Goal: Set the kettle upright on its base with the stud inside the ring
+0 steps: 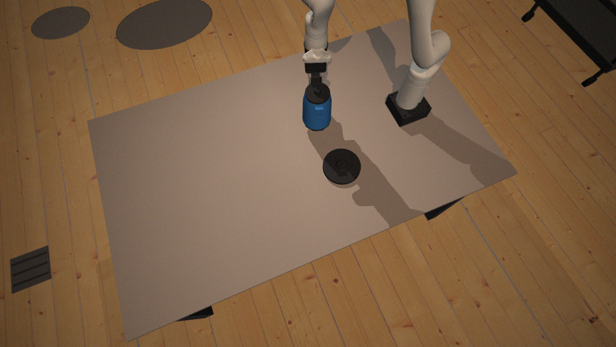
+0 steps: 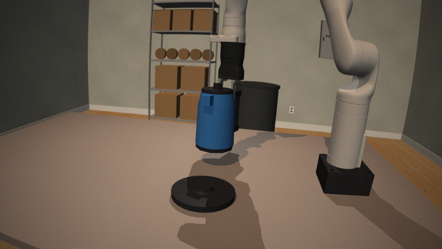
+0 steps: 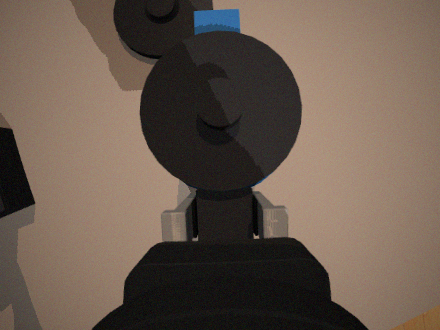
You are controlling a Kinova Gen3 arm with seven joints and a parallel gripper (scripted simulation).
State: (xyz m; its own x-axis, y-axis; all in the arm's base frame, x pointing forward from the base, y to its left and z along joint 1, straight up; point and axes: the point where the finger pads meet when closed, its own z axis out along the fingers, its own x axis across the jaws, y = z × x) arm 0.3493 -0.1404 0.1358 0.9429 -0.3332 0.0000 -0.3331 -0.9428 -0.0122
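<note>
Now: hand 60 mm above the blue kettle, 30 mm to the right of it and 10 mm short of it. Round my hand: round black base (280 mm to the left, 190 mm below, 10 mm ahead).
</note>
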